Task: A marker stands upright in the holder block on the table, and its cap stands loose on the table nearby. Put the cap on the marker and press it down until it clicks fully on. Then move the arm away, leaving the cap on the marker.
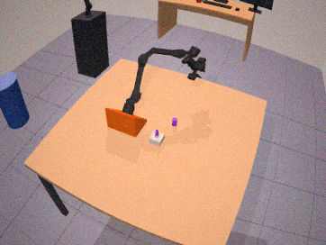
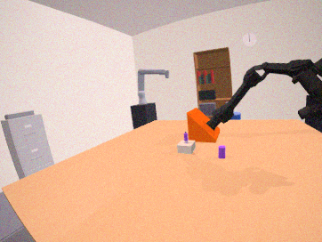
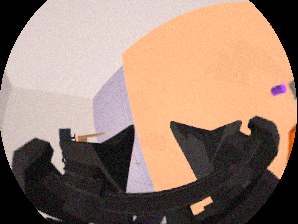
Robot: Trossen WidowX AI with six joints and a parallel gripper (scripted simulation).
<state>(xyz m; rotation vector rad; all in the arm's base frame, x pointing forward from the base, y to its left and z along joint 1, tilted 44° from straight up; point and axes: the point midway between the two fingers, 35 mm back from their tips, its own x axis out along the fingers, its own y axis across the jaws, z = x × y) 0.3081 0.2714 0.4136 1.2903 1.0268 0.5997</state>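
Right now my gripper tip is 400 mm to the left of the purple cap, 130 mm above it and 40 mm past it. Also, from my gripper tip: holder block: 570 mm to the right, 130 mm below, 80 mm behind.
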